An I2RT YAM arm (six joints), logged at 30 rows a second.
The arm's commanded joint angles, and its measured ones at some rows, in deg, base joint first. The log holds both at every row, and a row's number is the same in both.
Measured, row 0:
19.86 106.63 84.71 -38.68 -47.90 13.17
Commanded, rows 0 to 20:
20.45 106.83 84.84 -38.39 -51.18 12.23
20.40 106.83 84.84 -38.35 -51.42 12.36
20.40 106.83 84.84 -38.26 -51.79 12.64
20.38 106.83 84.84 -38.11 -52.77 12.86
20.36 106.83 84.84 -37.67 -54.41 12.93
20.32 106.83 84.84 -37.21 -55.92 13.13
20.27 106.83 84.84 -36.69 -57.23 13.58
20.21 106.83 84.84 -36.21 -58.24 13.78
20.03 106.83 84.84 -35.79 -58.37 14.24
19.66 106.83 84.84 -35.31 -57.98 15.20
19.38 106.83 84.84 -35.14 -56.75 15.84
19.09 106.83 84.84 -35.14 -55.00 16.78
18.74 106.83 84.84 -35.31 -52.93 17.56
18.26 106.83 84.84 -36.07 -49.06 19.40
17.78 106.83 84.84 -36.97 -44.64 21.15
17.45 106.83 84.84 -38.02 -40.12 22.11
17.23 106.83 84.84 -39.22 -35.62 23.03
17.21 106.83 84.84 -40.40 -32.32 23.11
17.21 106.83 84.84 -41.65 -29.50 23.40
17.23 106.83 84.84 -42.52 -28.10 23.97
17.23 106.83 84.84 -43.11 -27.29 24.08
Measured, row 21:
18.09 106.85 84.33 -42.37 -36.23 21.93
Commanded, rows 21 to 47:
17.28 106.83 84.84 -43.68 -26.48 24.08
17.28 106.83 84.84 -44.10 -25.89 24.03
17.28 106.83 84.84 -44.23 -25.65 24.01
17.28 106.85 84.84 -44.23 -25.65 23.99
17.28 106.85 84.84 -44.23 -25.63 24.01
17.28 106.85 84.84 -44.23 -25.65 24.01
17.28 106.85 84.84 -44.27 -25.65 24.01
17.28 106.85 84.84 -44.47 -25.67 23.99
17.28 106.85 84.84 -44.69 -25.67 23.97
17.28 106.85 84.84 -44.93 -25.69 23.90
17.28 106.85 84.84 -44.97 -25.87 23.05
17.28 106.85 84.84 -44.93 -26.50 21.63
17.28 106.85 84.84 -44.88 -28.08 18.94
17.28 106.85 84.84 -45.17 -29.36 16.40
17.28 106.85 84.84 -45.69 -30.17 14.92
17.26 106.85 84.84 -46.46 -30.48 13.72
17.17 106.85 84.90 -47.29 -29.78 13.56
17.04 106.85 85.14 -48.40 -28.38 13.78
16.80 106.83 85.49 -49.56 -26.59 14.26
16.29 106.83 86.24 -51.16 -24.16 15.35
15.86 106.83 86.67 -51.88 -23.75 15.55
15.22 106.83 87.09 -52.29 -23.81 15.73
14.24 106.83 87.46 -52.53 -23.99 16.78
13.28 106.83 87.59 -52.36 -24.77 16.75
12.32 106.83 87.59 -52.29 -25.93 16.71
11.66 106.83 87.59 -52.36 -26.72 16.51
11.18 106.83 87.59 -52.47 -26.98 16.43
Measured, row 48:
13.04 106.85 86.19 -52.31 -25.89 16.40
